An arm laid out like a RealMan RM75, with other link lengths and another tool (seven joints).
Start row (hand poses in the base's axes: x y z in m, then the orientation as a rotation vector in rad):
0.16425, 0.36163, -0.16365, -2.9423, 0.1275, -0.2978
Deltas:
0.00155, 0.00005, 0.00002, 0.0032, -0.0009, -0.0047
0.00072, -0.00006, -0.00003, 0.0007, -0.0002, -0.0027
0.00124, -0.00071, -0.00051, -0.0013, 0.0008, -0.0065
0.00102, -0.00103, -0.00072, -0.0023, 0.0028, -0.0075
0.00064, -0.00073, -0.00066, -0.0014, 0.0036, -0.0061
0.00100, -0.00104, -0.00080, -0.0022, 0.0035, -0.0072
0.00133, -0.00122, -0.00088, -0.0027, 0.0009, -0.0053
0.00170, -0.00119, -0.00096, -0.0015, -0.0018, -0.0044
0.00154, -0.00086, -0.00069, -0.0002, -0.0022, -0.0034
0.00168, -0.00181, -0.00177, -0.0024, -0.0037, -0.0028
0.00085, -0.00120, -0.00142, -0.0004, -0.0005, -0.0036
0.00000, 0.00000, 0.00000, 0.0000, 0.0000, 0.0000
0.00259, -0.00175, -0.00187, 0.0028, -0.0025, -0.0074
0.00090, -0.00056, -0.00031, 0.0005, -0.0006, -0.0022
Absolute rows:
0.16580, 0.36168, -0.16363, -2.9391, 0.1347, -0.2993
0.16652, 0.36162, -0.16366, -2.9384, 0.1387, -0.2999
0.16776, 0.36091, -0.16417, -2.9399, 0.1482, -0.2999
0.16878, 0.35988, -0.16489, -2.9428, 0.1594, -0.2972
0.16942, 0.35915, -0.16555, -2.9449, 0.1688, -0.2930
0.17042, 0.35811, -0.16635, -2.9477, 0.1797, -0.2892
0.17175, 0.35689, -0.16723, -2.9505, 0.1874, -0.2891
0.17345, 0.35570, -0.16819, -2.9516, 0.1935, -0.2926
0.17499, 0.35484, -0.16888, -2.9513, 0.1982, -0.2963
0.17667, 0.35303, -0.17065, -2.9529, 0.2017, -0.3026
0.17752, 0.35183, -0.17207, -2.9531, 0.2069, -0.3039
0.17752, 0.35183, -0.17207, -2.9531, 0.2069, -0.3039
0.18011, 0.35008, -0.17394, -2.9497, 0.2178, -0.3080
0.18101, 0.34952, -0.17425, -2.9490, 0.2210, -0.3091

